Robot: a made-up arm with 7 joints.
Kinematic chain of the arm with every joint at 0, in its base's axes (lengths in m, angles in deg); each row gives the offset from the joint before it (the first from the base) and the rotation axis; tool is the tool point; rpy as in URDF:
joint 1: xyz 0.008 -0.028 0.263 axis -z
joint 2: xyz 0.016 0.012 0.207 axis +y
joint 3: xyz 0 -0.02 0.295 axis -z
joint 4: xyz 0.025 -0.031 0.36 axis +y
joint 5: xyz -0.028 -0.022 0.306 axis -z
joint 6: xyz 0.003 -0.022 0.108 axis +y
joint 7: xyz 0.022 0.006 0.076 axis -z
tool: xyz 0 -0.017 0.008 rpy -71.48 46.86 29.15
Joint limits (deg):
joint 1: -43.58..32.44
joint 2: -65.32..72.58
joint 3: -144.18..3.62
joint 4: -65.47..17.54
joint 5: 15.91..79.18
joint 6: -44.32..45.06
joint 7: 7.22..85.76
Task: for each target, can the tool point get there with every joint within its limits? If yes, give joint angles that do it. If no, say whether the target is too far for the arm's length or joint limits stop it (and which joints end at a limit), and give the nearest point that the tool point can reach.
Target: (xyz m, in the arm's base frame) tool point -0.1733 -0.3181 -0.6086
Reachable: no: joint limits stop it (at a limit: joint 1, joint 2, joint 4, joint 6) | nearest point -0.6023 -0.6625 0.3859 | short by 1.137 m
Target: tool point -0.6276 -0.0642 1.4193
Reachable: yes | joints 5.02 -32.44 -23.87 -3.28 47.36 -24.87 19.03
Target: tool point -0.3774 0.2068 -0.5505
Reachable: no: joint limits stop it (at a limit: joint 1, joint 2, joint 3, joint 4, joint 6) | nearest point -0.7528 0.4158 0.3855 | short by 1.030 m
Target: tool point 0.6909 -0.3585 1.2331
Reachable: yes | joints 3.33 50.20 -42.09 -40.17 47.96 26.90 39.38
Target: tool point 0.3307 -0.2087 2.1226
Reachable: no: too far | nearest point 0.2343 -0.1547 1.6056 | short by 0.529 m
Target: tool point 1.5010 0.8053 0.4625
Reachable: no: too far | nearest point 1.0142 0.5336 0.6285 | short by 0.582 m
